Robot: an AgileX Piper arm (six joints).
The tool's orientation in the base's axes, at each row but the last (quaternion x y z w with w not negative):
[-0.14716, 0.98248, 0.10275, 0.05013]
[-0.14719, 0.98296, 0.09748, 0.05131]
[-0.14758, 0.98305, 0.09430, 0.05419]
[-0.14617, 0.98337, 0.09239, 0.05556]
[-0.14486, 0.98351, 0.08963, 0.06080]
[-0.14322, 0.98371, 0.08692, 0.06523]
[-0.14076, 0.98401, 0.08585, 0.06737]
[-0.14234, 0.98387, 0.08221, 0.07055]
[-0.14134, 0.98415, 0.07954, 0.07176]
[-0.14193, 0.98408, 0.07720, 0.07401]
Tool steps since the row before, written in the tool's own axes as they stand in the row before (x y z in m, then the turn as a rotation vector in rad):
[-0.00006, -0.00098, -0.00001, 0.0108, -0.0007, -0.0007]
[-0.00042, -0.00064, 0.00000, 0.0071, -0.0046, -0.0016]
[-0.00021, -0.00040, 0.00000, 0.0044, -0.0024, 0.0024]
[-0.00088, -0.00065, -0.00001, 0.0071, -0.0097, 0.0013]
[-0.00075, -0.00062, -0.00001, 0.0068, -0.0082, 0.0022]
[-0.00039, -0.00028, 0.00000, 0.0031, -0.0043, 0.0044]
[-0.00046, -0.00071, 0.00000, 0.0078, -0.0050, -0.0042]
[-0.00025, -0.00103, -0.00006, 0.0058, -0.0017, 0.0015]
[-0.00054, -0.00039, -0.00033, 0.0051, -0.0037, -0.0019]
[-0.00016, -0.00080, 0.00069, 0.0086, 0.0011, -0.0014]
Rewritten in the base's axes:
[0.00035, -0.00090, -0.00017, -0.0101, -0.0038, -0.0008]
[0.00059, -0.00048, -0.00006, -0.0055, -0.0066, -0.0002]
[0.00032, -0.00032, -0.00004, -0.0033, -0.0030, -0.0033]
[0.00103, -0.00037, 0.00002, -0.0038, -0.0108, -0.0038]
[0.00090, -0.00038, 0.00002, -0.0038, -0.0092, -0.0044]
[0.00045, -0.00016, 0.00002, -0.0012, -0.0041, -0.0054]
[0.00064, -0.00055, -0.00003, -0.0064, -0.0076, 0.0021]
[0.00053, -0.00092, -0.00005, -0.0048, -0.0029, -0.0026]
[0.00059, -0.00028, 0.00036, -0.0040, -0.0052, 0.0005]
[0.00047, -0.00060, -0.00075, -0.0087, -0.0015, 0.0001]

